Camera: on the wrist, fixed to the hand. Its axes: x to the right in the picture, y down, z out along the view.
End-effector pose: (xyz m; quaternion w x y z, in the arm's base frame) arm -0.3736 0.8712 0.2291 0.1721 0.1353 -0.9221 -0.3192
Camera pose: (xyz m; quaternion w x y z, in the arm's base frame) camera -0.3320 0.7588 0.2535 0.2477 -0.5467 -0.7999 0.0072
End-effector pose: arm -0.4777 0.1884 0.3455 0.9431 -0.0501 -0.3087 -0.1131
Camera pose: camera -0.4350 0.0978 0.2754 0.7233 -0.1317 -0.2759 0.6192
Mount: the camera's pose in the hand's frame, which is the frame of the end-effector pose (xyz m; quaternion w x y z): 0.0084 -0.0757 -0.0957 0.7039 0.1344 -0.0828 0.6926
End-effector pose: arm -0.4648 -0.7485 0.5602 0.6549 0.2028 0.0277 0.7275
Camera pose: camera -0.4257 -0.7082 0.4515 0.0678 -0.3102 0.0774 -0.9451
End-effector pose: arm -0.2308 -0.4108 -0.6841 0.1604 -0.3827 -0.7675 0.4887
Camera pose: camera -0.2096 -0.3619 -0.5740 0.2377 0.7389 0.2228 -0.5899
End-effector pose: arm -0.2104 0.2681 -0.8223 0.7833 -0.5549 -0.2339 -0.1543
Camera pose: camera -0.2226 0.1527 -0.7837 0.7134 -0.4601 0.1341 0.5113
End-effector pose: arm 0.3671 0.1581 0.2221 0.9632 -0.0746 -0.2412 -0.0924
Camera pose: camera 0.4013 0.0653 0.1501 0.7320 -0.0978 -0.2103 0.6406
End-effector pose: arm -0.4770 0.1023 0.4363 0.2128 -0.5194 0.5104 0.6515
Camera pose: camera -0.3750 0.0448 0.4010 0.1894 -0.0704 -0.7889 -0.5804
